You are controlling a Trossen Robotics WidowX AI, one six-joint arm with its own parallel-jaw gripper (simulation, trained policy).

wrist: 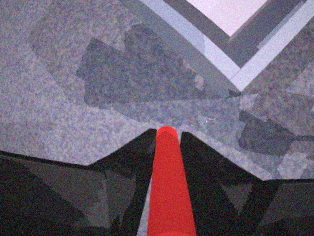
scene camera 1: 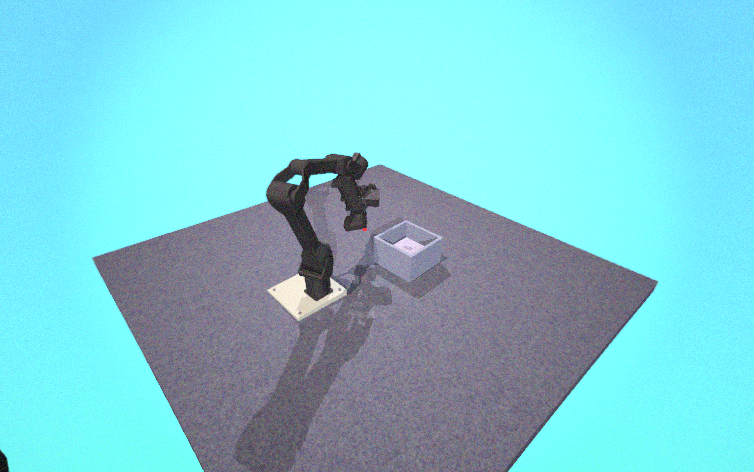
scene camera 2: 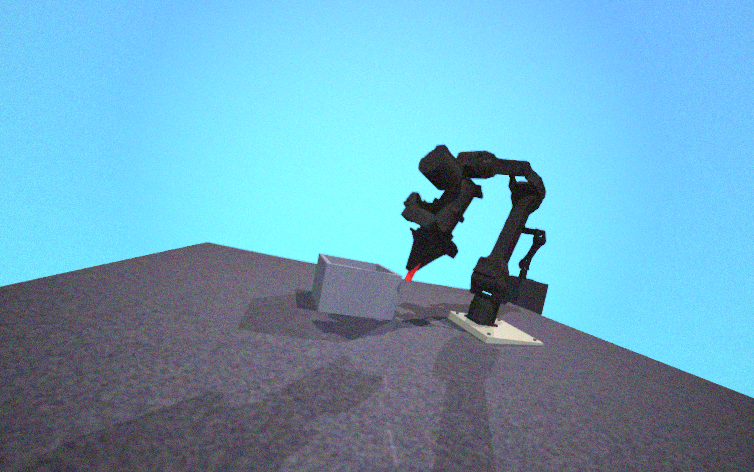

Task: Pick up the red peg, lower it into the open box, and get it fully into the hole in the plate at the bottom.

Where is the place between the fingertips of my gripper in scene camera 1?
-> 365, 225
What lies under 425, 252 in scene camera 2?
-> My gripper.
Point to a grey box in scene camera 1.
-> At 407, 266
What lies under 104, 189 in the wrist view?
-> My gripper.
